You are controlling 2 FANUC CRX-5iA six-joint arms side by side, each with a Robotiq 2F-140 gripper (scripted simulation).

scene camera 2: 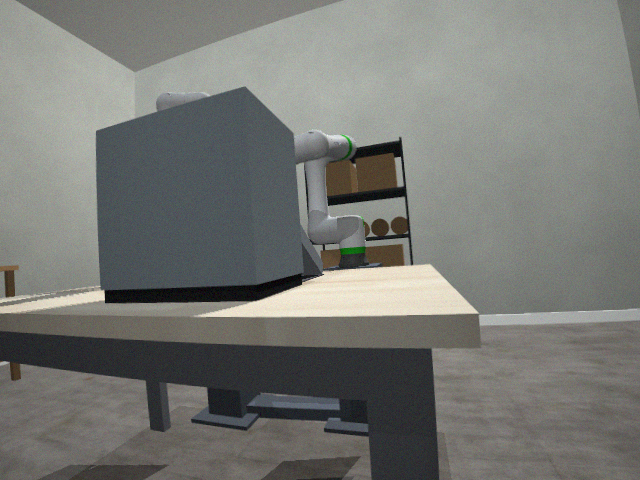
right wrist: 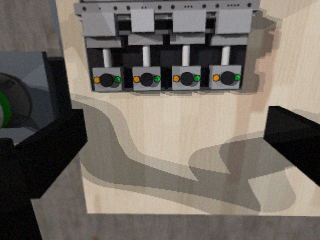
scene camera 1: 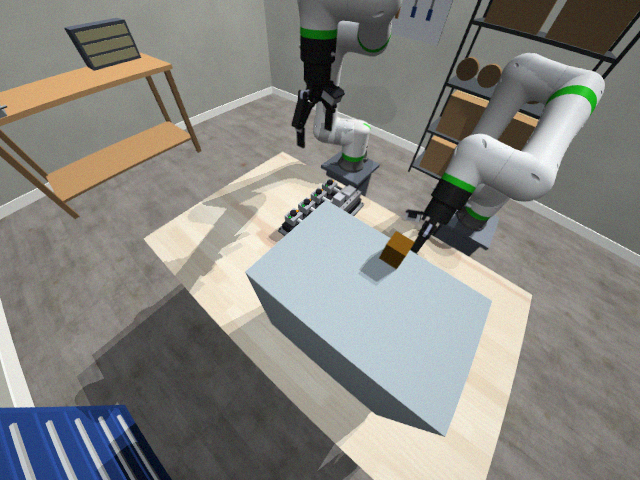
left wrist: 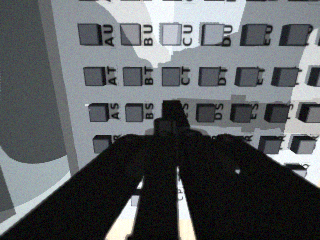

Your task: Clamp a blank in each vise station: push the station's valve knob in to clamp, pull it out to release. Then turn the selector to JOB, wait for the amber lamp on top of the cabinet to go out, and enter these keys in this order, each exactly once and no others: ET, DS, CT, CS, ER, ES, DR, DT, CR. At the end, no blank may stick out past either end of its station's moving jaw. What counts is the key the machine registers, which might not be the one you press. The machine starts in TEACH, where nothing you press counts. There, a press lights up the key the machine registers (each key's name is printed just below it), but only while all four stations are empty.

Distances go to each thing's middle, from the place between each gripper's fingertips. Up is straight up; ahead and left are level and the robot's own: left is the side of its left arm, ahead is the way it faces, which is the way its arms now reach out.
Now: left hand 9 cm above the key panel [scene camera 2: 313, 265], 5 cm to the left of it and 1 cm short of it.
My right gripper [scene camera 1: 315, 137] is now 140 mm short of the key panel, 410 mm to the right of it and 300 mm above it.
